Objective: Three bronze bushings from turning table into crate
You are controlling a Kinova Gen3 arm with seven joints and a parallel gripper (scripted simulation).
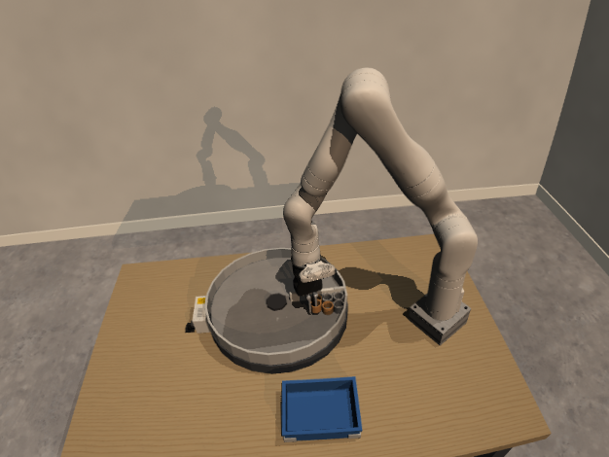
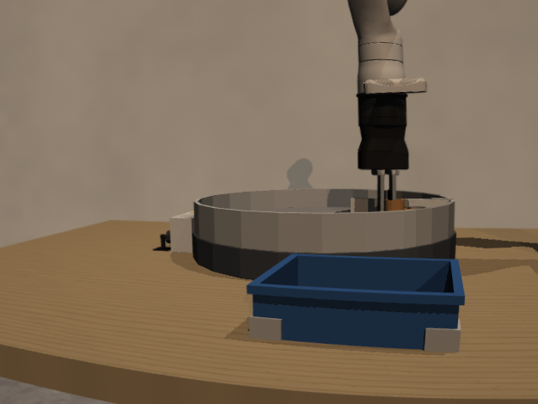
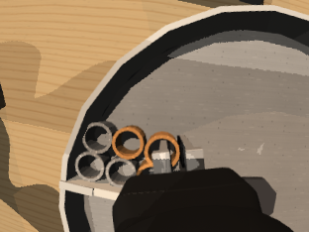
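My hand is 290 mm to the right of the blue crate, 70 mm above it and 40 mm short of it. Also, from my hand: round grey turning table 100 mm ahead, 60 mm to the right, 40 mm below.
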